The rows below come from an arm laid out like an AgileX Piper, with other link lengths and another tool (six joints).
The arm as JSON. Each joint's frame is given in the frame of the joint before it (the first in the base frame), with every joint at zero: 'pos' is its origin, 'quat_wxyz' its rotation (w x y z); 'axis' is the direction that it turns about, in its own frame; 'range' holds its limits. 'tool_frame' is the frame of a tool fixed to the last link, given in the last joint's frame.
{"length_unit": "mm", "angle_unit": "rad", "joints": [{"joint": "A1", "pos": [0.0, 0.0, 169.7], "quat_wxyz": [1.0, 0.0, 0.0, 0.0], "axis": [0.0, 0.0, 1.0], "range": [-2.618, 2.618]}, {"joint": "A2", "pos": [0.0, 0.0, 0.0], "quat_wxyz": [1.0, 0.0, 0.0, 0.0], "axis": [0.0, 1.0, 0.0], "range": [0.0, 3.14]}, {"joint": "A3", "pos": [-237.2, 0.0, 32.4], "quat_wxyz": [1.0, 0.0, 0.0, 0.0], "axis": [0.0, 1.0, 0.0], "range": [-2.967, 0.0]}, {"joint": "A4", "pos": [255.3, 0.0, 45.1], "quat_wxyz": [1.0, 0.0, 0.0, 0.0], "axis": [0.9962, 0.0, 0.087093], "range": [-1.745, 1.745]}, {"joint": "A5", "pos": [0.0, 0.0, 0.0], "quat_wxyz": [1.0, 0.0, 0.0, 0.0], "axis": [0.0, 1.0, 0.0], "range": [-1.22, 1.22]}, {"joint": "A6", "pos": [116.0, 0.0, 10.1], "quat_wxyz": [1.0, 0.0, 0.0, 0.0], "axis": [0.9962, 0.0, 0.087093], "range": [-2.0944, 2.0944]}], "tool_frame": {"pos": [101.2, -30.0, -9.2], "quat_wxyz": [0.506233, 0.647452, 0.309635, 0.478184]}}
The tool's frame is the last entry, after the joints.
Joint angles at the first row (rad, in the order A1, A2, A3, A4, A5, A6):
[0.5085, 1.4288, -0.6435, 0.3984, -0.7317, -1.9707]
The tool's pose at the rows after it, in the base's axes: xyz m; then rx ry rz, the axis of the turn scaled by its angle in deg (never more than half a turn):
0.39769 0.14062 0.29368 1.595 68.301 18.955
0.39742 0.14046 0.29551 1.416 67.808 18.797
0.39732 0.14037 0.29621 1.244 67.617 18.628
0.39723 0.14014 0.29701 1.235 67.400 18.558
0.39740 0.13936 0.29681 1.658 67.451 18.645
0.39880 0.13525 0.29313 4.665 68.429 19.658
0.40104 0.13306 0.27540 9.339 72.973 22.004
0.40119 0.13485 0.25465 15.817 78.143 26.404
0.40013 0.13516 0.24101 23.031 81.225 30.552
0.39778 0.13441 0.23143 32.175 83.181 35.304
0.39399 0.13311 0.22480 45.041 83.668 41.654
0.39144 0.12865 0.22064 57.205 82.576 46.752
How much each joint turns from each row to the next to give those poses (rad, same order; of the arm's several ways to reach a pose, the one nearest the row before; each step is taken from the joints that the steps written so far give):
[0.0000, 0.0001, -0.0003, -0.0021, -0.0132, -0.0048]
[0.0000, -0.0001, 0.0000, -0.0020, -0.0081, -0.0032]
[0.0000, 0.0000, 0.0000, 0.0000, -0.0031, -0.0043]
[0.0000, 0.0001, 0.0000, 0.0000, -0.0038, -0.0011]
[0.0000, 0.0000, 0.0000, 0.0039, -0.0003, 0.0037]
[0.0000, -0.0001, -0.0009, 0.0243, 0.0104, 0.0337]
[0.0000, -0.0002, 0.0000, 0.0365, 0.0707, 0.0637]
[0.0000, 0.0000, 0.0000, 0.0079, 0.0857, 0.1269]
[0.0000, -0.0018, 0.0000, 0.0010, 0.0540, 0.1359]
[0.0000, -0.0115, 0.0001, 0.0020, 0.0479, 0.1621]
[0.0000, -0.0220, -0.0001, 0.0004, 0.0435, 0.2233]
[-0.0103, -0.0213, 0.0001, 0.0000, 0.0310, 0.2016]

